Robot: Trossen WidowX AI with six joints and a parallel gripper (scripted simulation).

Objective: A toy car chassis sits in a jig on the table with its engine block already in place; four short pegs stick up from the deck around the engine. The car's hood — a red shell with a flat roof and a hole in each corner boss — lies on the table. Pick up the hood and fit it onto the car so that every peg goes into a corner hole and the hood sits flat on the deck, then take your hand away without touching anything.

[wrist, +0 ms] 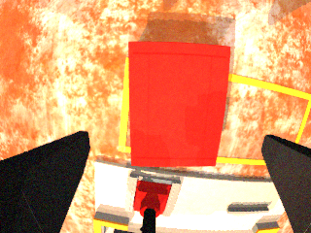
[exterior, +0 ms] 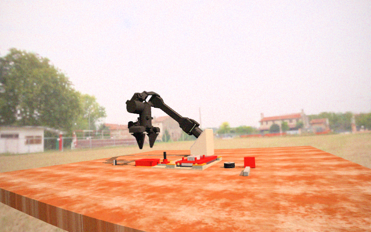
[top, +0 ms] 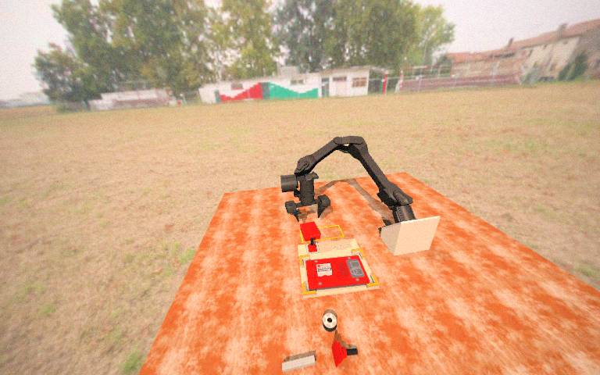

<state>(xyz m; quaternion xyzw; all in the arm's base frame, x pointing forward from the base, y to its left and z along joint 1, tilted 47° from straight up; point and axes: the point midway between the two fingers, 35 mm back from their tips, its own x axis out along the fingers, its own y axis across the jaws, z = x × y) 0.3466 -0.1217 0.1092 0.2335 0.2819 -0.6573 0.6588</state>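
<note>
The red hood lies 6 cm below my gripper tip. Round my gripper tip: grey bar 13 cm ahead, 45 cm to the left, 7 cm below; black-and-white wheel 3 cm ahead, 38 cm to the left, 7 cm below.
</note>
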